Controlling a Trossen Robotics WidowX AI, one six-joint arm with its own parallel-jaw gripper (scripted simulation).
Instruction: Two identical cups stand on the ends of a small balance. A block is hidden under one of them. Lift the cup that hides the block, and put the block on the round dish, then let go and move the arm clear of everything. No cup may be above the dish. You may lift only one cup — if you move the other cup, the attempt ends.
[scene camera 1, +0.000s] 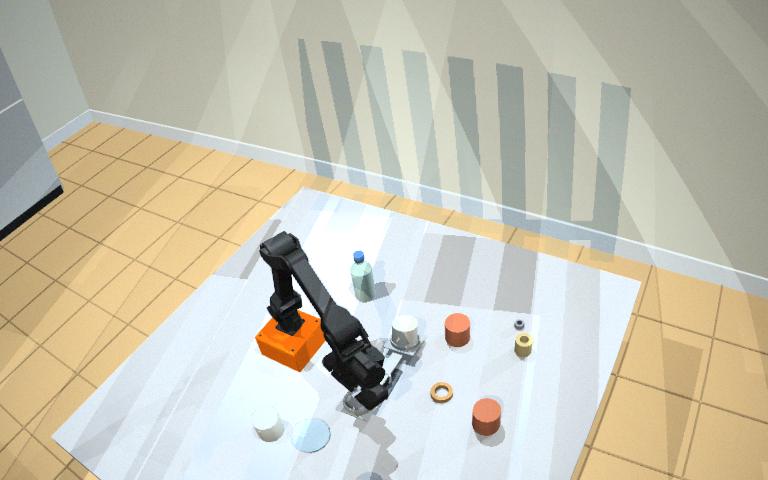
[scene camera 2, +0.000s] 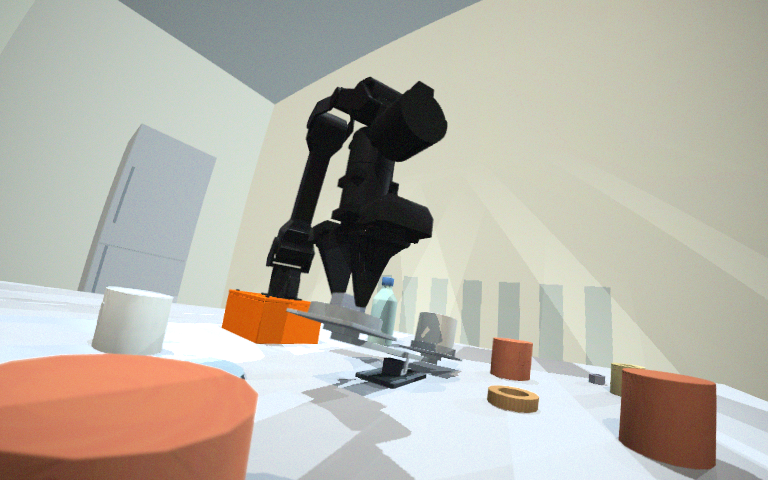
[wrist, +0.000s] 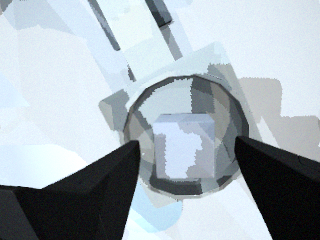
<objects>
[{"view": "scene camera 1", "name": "my gripper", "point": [359, 397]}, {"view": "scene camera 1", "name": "white cup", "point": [266, 421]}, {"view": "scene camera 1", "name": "white cup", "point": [404, 328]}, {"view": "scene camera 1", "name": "bottle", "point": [361, 271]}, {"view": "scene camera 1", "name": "small balance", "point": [399, 352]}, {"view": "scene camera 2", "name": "my gripper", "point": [348, 305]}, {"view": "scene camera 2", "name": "white cup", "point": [130, 321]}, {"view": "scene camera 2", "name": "white cup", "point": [431, 328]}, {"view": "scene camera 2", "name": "bottle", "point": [384, 306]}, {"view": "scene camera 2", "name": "small balance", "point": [345, 324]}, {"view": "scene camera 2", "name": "pale blue round dish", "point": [227, 366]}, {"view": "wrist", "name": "my gripper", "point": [187, 146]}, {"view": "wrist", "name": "pale grey block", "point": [184, 142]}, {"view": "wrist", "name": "pale blue round dish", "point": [141, 213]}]
</objects>
